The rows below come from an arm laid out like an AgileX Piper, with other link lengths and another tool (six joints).
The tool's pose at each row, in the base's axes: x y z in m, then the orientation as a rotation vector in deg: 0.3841 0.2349 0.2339 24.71 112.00 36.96; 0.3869 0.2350 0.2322 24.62 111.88 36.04; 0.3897 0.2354 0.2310 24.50 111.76 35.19; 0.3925 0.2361 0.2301 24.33 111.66 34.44; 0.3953 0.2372 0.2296 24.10 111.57 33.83; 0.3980 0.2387 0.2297 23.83 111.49 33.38; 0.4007 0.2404 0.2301 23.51 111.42 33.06; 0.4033 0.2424 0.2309 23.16 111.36 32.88; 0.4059 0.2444 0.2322 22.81 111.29 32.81; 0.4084 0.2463 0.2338 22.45 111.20 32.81; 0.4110 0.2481 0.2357 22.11 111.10 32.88; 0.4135 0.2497 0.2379 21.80 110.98 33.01; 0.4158 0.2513 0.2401 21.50 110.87 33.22; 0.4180 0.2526 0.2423 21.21 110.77 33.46
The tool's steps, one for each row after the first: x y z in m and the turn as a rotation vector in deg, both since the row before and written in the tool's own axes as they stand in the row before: 0.0000 -0.0009 0.0032 0.50 -0.39 -0.49; -0.0002 -0.0003 0.0031 0.45 -0.36 -0.48; -0.0002 0.0001 0.0030 0.37 -0.30 -0.47; -0.0002 0.0007 0.0030 0.26 -0.25 -0.45; -0.0004 0.0014 0.0027 0.14 -0.18 -0.40; -0.0005 0.0017 0.0027 0.04 -0.13 -0.38; -0.0006 0.0022 0.0025 -0.06 -0.08 -0.33; -0.0010 0.0025 0.0023 -0.13 -0.05 -0.28; -0.0013 0.0025 0.0021 -0.19 -0.05 -0.25; -0.0016 0.0026 0.0021 -0.23 -0.04 -0.21; -0.0019 0.0026 0.0018 -0.26 -0.04 -0.16; -0.0018 0.0026 0.0017 -0.30 -0.01 -0.11; -0.0019 0.0023 0.0015 -0.31 0.00 -0.09
